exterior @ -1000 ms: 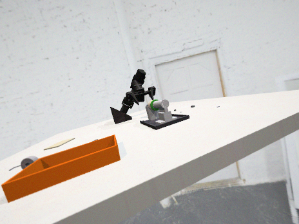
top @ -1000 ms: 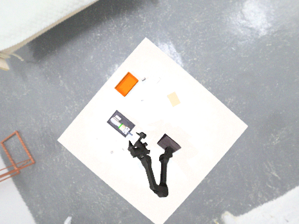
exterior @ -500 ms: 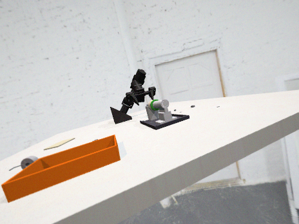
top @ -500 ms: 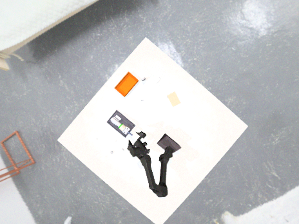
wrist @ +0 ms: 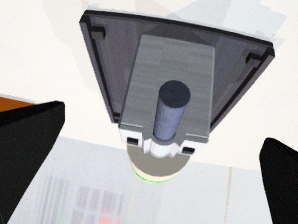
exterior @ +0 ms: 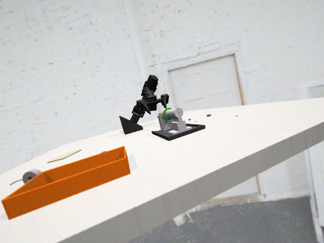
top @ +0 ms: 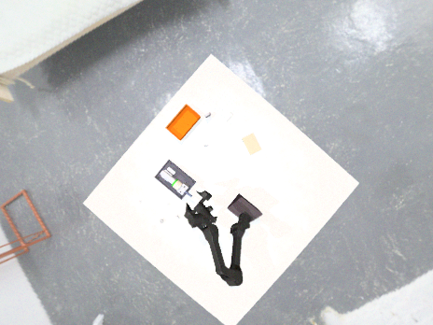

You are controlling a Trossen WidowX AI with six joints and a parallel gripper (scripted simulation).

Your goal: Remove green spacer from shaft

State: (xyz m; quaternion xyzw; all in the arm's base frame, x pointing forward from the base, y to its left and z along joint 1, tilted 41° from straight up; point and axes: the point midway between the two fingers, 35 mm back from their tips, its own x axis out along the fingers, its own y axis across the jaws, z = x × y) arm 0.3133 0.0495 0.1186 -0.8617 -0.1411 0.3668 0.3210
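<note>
My gripper tip is 10 cm short of the dark grey shaft and 2 cm above it. The rest, counted from my gripper tip: orange tray (35 cm ahead, 31 cm to the right, 9 cm below); then green spacer (13 cm ahead, 2 cm below); then tan card (49 cm to the right, 9 cm below, 8 cm behind).
</note>
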